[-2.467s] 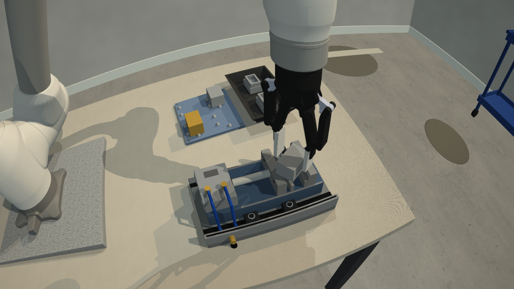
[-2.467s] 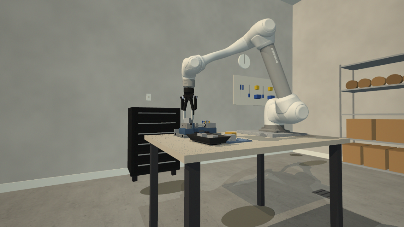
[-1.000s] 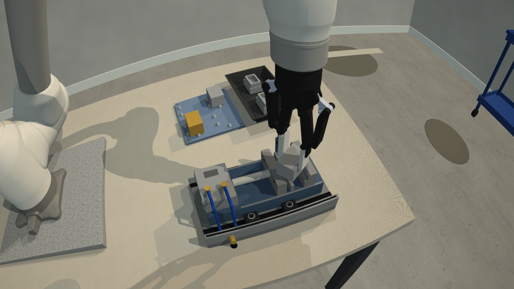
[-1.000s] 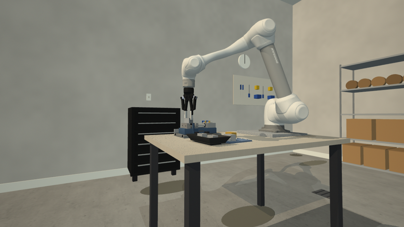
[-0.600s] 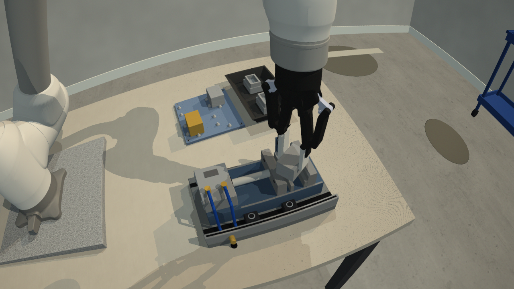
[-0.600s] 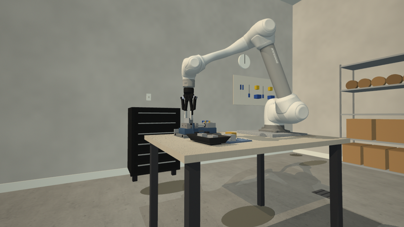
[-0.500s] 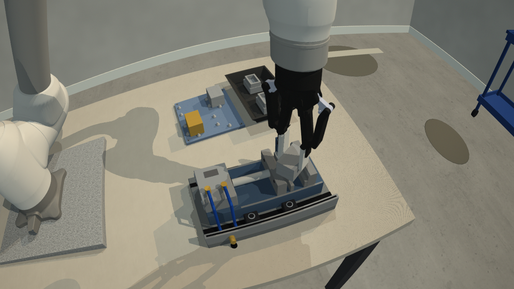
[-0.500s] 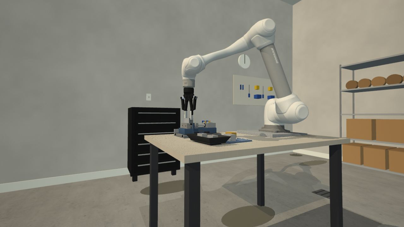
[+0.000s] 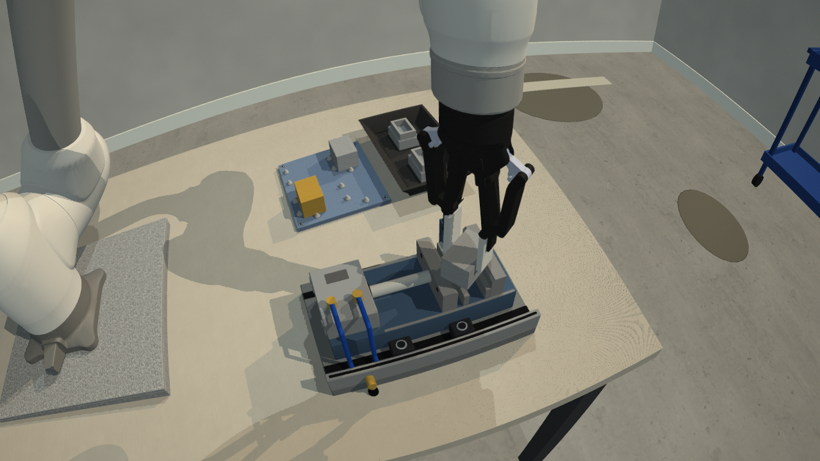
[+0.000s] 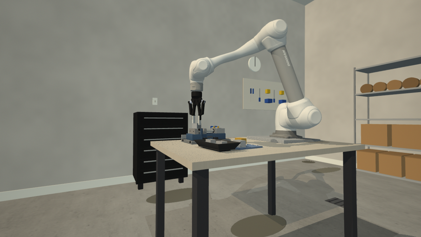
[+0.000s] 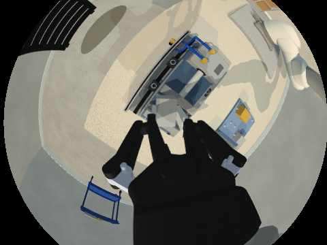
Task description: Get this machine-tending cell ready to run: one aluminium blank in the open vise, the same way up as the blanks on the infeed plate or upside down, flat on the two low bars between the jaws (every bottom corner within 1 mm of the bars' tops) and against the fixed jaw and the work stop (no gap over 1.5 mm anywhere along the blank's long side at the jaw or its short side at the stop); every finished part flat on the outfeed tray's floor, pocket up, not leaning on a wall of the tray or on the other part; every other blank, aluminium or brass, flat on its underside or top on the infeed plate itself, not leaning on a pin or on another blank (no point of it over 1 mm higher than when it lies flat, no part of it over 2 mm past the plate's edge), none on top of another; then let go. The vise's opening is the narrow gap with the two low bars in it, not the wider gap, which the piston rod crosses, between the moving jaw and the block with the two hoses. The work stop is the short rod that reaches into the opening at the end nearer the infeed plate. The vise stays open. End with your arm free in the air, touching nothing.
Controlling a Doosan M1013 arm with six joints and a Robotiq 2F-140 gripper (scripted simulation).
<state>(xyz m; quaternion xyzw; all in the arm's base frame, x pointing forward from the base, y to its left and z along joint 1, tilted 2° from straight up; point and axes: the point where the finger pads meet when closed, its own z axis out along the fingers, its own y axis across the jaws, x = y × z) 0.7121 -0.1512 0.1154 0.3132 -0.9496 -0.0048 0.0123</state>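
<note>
Now: the fixed jaw 70 mm below my hand, 30 mm ahead of it and 20 mm to the left of it. Also, from my hand: aluminium blank: 40 mm below; then work stop: 60 mm to the left, 60 mm below; then moving jaw: 70 mm below, 30 mm behind, 20 mm to the left.
</note>
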